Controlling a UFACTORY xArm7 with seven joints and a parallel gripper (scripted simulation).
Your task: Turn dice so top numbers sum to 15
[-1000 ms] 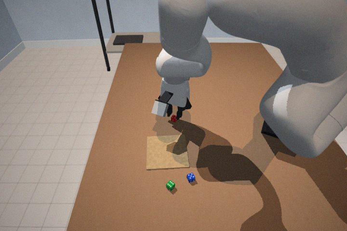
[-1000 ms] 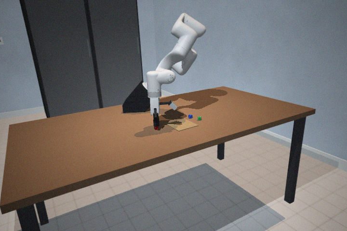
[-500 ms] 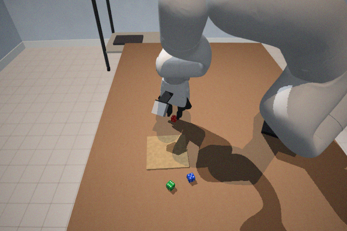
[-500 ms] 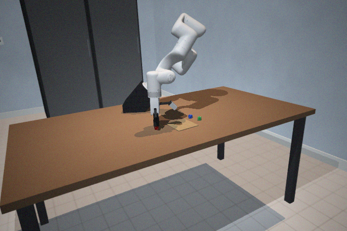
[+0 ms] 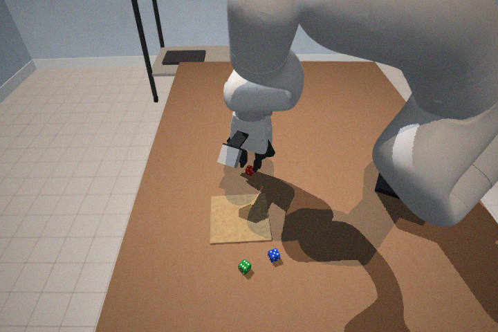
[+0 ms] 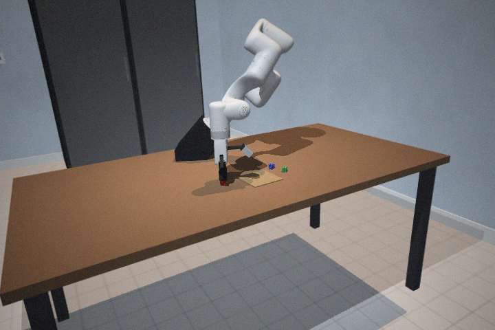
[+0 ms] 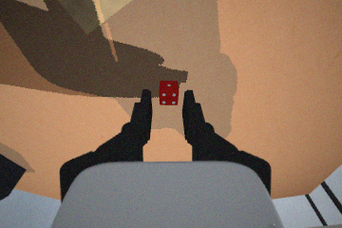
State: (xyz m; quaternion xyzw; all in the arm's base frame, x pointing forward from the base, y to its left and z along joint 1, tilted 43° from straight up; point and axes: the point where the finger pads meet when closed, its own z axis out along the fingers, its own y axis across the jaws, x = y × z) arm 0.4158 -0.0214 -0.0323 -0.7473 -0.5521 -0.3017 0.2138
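Now: hand 40 mm above the red die. Also, from my hand: blue die: 240 mm to the left, 110 mm behind, 40 mm below; tan mat: 160 mm to the left, 40 mm below, 10 mm behind; green die: 280 mm to the left, 50 mm behind, 40 mm below.
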